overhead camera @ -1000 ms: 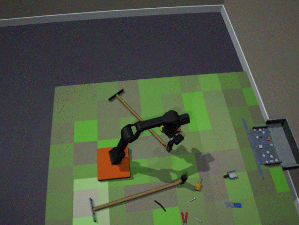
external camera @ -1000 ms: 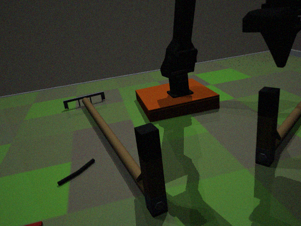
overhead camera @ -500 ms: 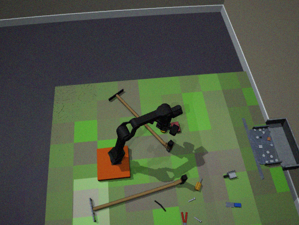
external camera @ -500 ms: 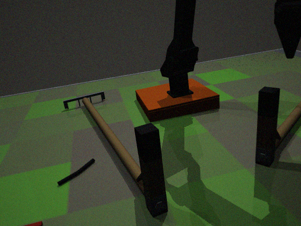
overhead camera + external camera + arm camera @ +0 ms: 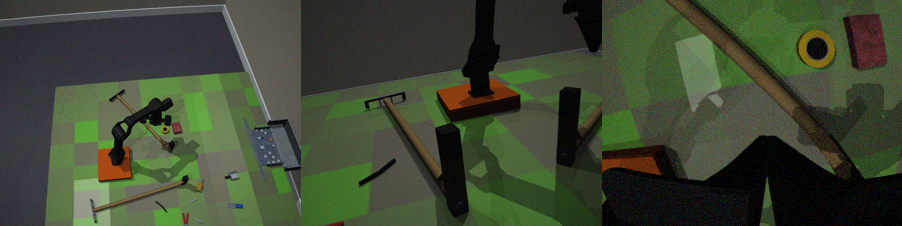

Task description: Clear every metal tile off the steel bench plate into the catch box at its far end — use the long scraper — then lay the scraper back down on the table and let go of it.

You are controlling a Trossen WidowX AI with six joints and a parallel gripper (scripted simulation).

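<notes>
Right now my gripper tip is 70 mm past the long scraper, 110 mm to the right of it and 110 mm above it. From my gripper tip the other things lie so: yellow ring 80 mm ahead, 30 mm to the left, 170 mm below; black strip 20 mm behind, 470 mm to the right, 170 mm below; red block 160 mm ahead, 40 mm to the left, 160 mm below.
</notes>
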